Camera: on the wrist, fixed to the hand. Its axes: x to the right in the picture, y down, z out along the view.
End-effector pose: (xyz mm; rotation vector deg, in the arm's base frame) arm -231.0 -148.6 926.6 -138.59 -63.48 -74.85
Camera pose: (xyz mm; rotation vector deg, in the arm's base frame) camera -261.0 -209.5 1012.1 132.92 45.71 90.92
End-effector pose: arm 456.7 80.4 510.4 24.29 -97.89 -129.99
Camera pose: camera 474.2 -27.0 519.4 23.57 -61.42 -147.07
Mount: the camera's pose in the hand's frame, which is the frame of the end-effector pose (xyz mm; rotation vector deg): 24.4 38.2 -99.3 -27.90 3.17 -2.64
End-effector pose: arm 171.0 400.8 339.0 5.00 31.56 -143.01
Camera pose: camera 166.0 399.5 230.0 -2.61 67.34 -133.84
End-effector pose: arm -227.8 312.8 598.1 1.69 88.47 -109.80
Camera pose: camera -265.1 385.2 525.4 -9.59 115.96 -87.99
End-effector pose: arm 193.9 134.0 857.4 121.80 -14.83 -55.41
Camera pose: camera 286.2 152.9 912.5 98.11 3.03 -50.95
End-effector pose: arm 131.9 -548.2 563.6 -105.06 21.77 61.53
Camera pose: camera 171.7 -646.8 539.1 -131.25 6.23 66.19
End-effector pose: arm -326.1 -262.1 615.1 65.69 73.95 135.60
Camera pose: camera -407.3 -334.0 627.0 51.16 38.87 142.81
